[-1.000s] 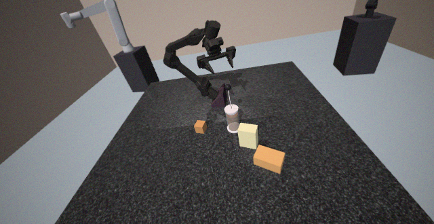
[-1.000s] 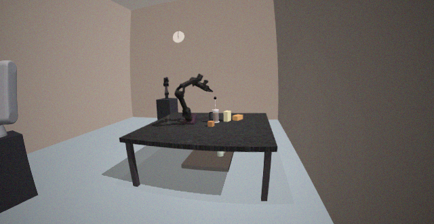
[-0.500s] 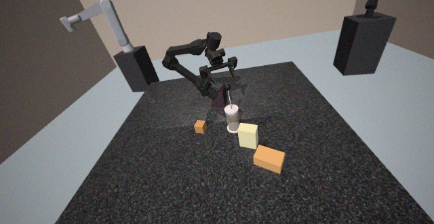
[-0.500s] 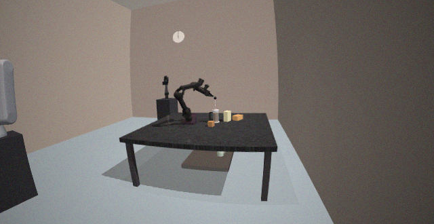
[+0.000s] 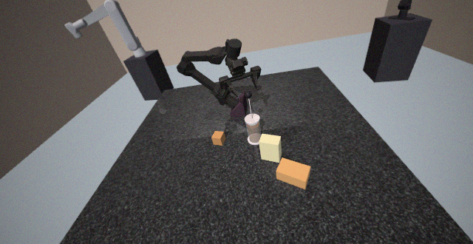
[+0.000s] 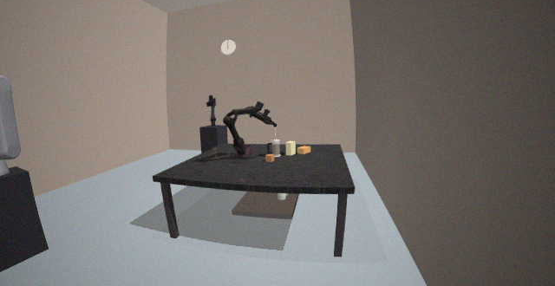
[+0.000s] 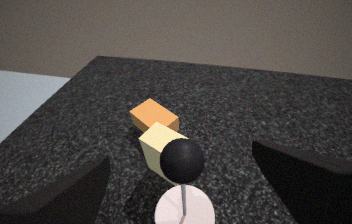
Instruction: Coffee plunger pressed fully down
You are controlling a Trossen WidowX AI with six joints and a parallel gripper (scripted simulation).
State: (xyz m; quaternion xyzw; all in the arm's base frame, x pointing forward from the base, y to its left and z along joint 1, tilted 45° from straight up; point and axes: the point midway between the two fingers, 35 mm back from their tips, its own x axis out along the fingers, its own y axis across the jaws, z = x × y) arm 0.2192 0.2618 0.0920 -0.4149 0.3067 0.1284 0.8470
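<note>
Right now the coffee press is 10 mm behind my gripper tip, 10 mm to the right of it and 140 mm below it. From my gripper tip the other things lie so: pale yellow block: 110 mm ahead, 80 mm to the left, 220 mm below; orange cube: 10 mm ahead, 180 mm to the right, 250 mm below; large orange block: 210 mm ahead, 160 mm to the left, 250 mm below.
</note>
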